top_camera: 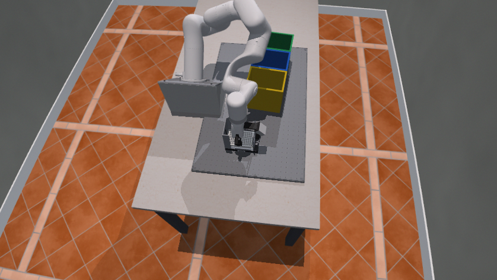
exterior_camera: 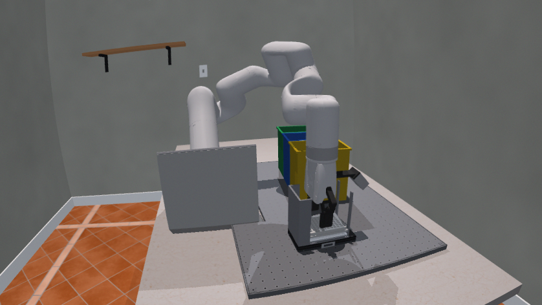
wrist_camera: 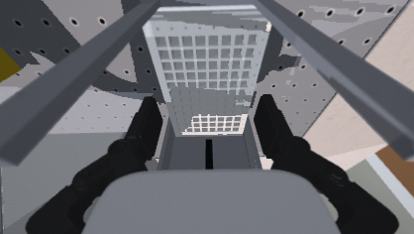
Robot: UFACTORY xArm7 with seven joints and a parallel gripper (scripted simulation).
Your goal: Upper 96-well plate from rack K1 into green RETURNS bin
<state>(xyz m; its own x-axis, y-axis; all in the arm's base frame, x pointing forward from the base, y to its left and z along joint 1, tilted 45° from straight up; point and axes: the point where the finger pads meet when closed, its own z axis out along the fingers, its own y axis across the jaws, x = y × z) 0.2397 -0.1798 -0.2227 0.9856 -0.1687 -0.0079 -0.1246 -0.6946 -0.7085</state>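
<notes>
The 96-well plate lies 5 cm below my hand. From my hand the other things lie so: yellow bin 13 cm ahead, 25 cm to the left, 2 cm above; then blue bin 15 cm ahead, 38 cm to the left, 2 cm above; then green bin 18 cm ahead, 50 cm to the left, 2 cm above.
</notes>
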